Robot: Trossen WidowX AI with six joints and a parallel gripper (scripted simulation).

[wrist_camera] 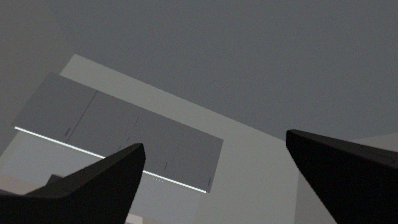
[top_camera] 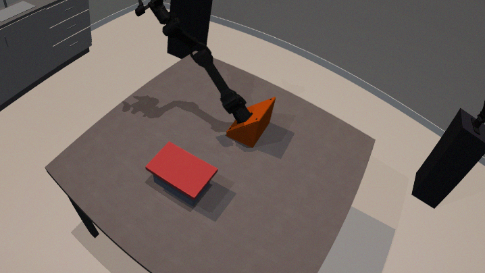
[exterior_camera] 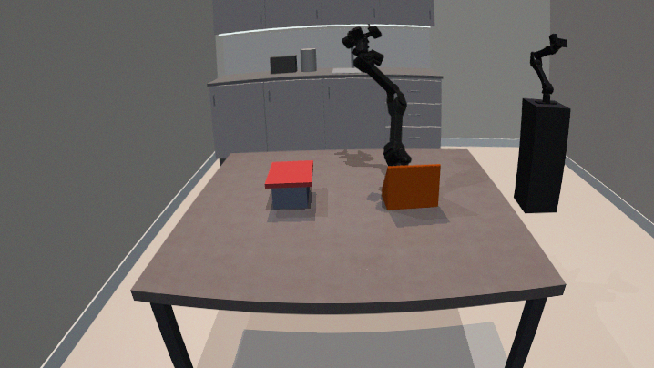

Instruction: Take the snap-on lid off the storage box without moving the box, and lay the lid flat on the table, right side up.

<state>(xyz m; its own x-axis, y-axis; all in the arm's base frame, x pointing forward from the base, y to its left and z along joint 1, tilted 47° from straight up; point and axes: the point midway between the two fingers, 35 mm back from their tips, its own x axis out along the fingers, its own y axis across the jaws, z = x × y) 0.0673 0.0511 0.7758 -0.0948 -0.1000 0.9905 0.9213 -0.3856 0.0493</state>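
The red lid lies 56 cm below my gripper tip, 53 cm to the left of it and 29 cm ahead of it. The rest, counted from my gripper tip: blue-grey storage box 61 cm below, 53 cm to the left, 29 cm ahead.
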